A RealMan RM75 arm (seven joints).
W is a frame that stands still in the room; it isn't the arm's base.
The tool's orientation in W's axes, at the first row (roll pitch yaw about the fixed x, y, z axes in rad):
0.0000, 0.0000, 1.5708
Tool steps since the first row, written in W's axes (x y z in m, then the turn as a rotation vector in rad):
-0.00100, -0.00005, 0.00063, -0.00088, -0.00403, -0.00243
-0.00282, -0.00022, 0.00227, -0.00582, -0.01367, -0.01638
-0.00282, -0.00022, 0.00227, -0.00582, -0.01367, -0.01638
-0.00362, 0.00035, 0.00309, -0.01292, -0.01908, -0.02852
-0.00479, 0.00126, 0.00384, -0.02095, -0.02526, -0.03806
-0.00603, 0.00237, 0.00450, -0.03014, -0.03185, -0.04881
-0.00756, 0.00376, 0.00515, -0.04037, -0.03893, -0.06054
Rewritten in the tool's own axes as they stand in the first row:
-0.00005, 0.00100, 0.00063, -0.00403, 0.00088, -0.00243
-0.00022, 0.00282, 0.00227, -0.01367, 0.00582, -0.01638
-0.00022, 0.00282, 0.00227, -0.01367, 0.00582, -0.01638
0.00035, 0.00362, 0.00309, -0.01908, 0.01292, -0.02852
0.00126, 0.00479, 0.00384, -0.02526, 0.02095, -0.03806
0.00237, 0.00603, 0.00450, -0.03185, 0.03014, -0.04881
0.00376, 0.00756, 0.00515, -0.03893, 0.04037, -0.06054

